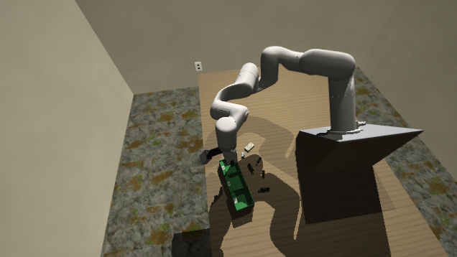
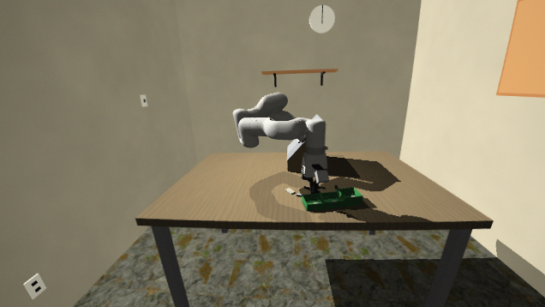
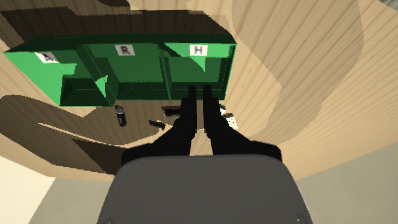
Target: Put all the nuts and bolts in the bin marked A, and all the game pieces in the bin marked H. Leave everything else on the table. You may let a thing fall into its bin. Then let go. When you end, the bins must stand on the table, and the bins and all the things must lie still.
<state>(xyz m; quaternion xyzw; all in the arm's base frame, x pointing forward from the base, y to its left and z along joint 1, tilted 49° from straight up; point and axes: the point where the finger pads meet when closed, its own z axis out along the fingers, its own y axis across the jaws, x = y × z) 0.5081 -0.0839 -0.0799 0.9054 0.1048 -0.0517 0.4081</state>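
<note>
My hand is 20 mm past the green bin, 80 mm to the right of it and 70 mm above it. Round my hand: dark bolt 160 mm behind, 50 mm to the left, 90 mm below; then small nut 80 mm behind, 60 mm to the right, 80 mm below; then white game piece 120 mm behind, 100 mm to the right, 90 mm below.
</note>
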